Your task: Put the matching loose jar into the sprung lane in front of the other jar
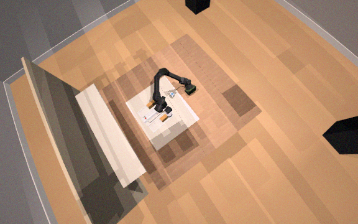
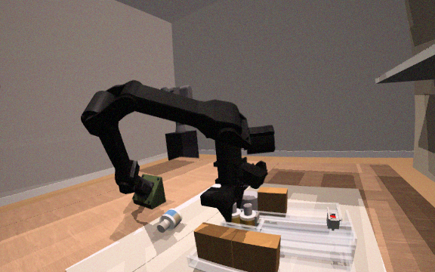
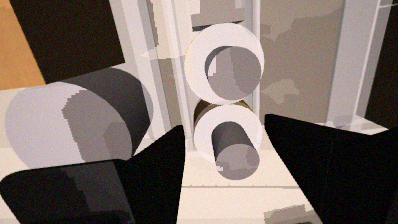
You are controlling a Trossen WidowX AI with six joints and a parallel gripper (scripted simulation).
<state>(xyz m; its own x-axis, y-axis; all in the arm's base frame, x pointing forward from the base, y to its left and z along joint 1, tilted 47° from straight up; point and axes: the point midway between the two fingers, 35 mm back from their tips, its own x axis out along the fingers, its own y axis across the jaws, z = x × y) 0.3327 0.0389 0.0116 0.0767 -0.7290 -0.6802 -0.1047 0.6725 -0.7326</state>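
My gripper tip is now 8 cm to the right of the grey cylinder and 1 cm short of it. The rest, counted from my gripper tip: clear sprung lane (15 cm ahead, 1 cm to the right, 1 cm below).
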